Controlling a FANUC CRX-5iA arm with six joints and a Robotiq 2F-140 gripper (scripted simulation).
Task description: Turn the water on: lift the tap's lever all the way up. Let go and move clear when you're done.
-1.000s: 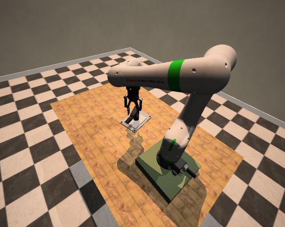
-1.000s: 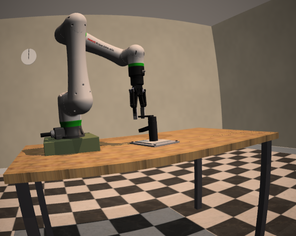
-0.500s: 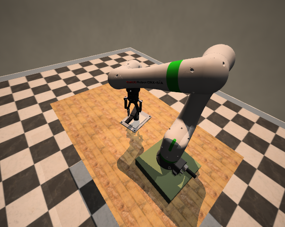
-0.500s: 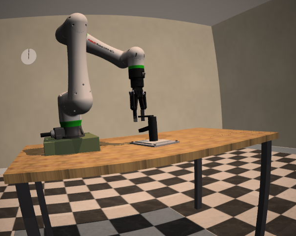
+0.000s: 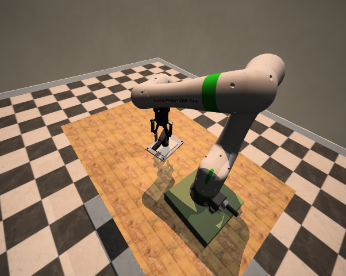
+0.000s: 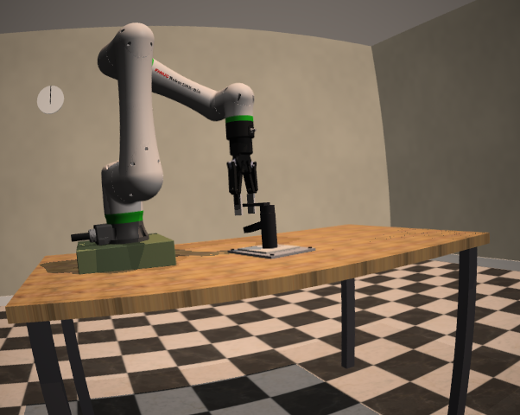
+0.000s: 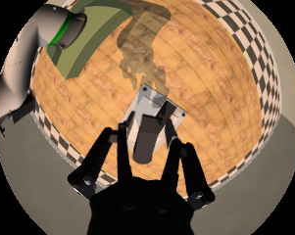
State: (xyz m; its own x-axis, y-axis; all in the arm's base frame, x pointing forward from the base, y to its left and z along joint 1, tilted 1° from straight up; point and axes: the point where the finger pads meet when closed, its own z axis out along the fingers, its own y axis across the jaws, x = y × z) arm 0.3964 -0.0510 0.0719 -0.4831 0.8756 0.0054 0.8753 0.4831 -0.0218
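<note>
Right now the lever is 20 mm ahead of my hand and 30 mm to the right of it.
</note>
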